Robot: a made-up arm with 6 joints.
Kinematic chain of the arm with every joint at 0, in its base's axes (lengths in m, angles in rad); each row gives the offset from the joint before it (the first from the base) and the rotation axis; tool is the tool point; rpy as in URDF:
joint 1: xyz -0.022 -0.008 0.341 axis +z
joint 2: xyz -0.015 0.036 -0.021 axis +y
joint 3: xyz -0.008 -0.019 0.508 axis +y
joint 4: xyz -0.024 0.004 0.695 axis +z
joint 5: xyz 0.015 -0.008 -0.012 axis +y
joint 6: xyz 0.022 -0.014 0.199 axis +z
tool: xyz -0.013 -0.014 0.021 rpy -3.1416 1.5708 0
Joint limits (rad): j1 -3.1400..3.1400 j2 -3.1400..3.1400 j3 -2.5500..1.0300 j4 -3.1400..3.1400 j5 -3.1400..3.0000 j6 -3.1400..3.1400
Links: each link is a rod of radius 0.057 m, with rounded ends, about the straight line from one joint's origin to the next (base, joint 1, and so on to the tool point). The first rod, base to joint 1, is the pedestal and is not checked.
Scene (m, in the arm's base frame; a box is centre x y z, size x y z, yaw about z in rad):
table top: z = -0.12
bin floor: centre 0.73 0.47 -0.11 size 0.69 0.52 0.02 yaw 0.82
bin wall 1: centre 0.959 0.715 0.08 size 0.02 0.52 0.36 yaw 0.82
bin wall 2: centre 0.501 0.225 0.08 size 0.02 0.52 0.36 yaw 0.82
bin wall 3: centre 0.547 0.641 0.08 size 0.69 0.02 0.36 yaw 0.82
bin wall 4: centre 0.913 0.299 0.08 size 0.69 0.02 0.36 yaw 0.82
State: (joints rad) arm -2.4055 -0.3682 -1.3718 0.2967 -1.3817 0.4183
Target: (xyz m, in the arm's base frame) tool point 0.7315 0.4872 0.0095
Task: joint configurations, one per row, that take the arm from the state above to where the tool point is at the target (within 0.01 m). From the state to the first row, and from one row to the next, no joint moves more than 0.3 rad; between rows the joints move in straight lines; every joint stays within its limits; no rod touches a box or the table.
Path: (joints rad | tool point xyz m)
1: -2.5174 -0.6190 -1.3693 0.2694 -1.2934 0.4252 | 0.6917 0.5909 0.2400
2: -2.6293 -0.8697 -1.3669 0.2421 -1.2050 0.4320 | 0.7315 0.4872 0.0095

